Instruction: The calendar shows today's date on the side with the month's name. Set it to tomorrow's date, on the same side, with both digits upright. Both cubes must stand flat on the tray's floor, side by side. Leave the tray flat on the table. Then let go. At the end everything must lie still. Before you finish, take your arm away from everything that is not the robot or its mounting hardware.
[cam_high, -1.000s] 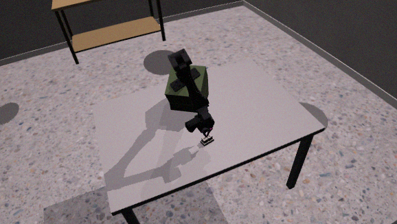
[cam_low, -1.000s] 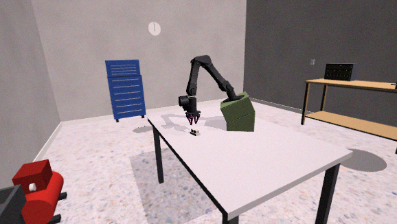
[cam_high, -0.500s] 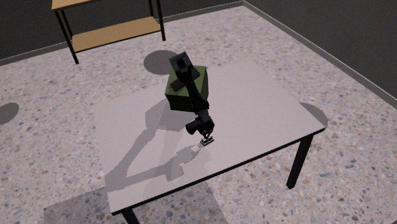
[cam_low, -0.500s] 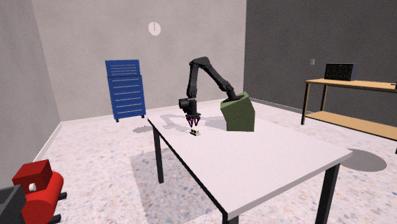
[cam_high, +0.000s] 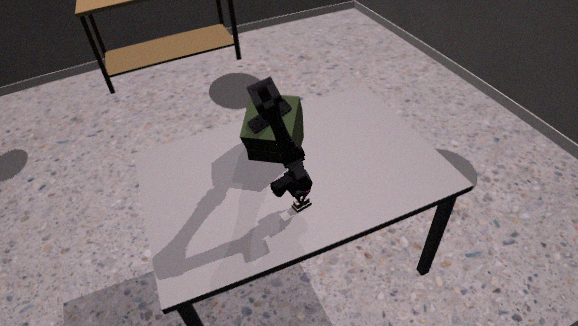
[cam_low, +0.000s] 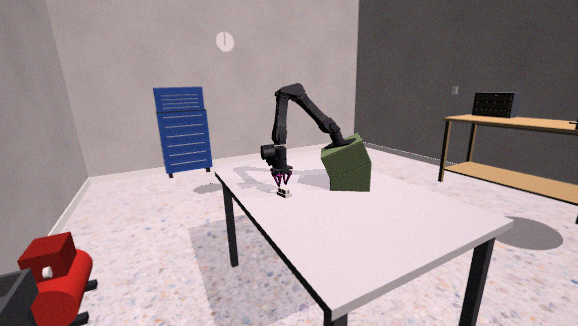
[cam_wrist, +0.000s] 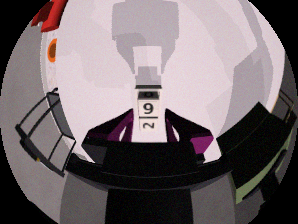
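My gripper is now 30 mm above the white cube. The rest, counted from my hand: calendar tray 20 mm to the left, 50 mm below.
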